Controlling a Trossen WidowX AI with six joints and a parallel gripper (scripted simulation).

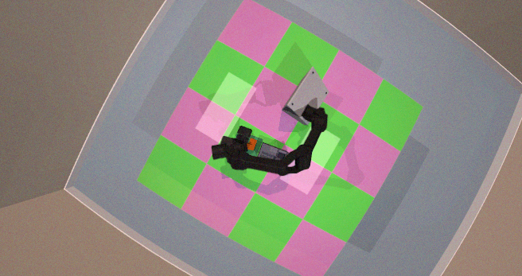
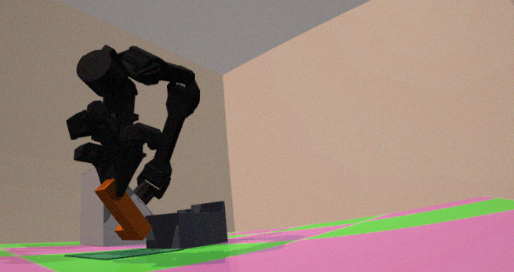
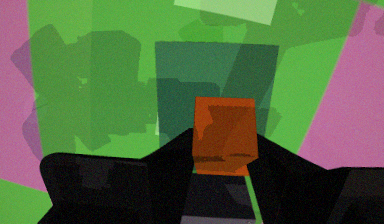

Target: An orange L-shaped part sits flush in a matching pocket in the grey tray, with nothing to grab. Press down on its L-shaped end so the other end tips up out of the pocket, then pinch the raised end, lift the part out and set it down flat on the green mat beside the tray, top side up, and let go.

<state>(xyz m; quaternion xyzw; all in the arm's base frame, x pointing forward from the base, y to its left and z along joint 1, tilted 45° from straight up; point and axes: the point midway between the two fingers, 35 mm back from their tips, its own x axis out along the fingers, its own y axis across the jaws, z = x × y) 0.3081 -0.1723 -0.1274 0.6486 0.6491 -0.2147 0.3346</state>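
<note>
Now: the orange L-shaped part 2 cm behind my gripper tip, 3 cm to the left of it and 3 cm below it. Also, from my gripper tip: green mat (2 cm to the left, 10 cm below).
</note>
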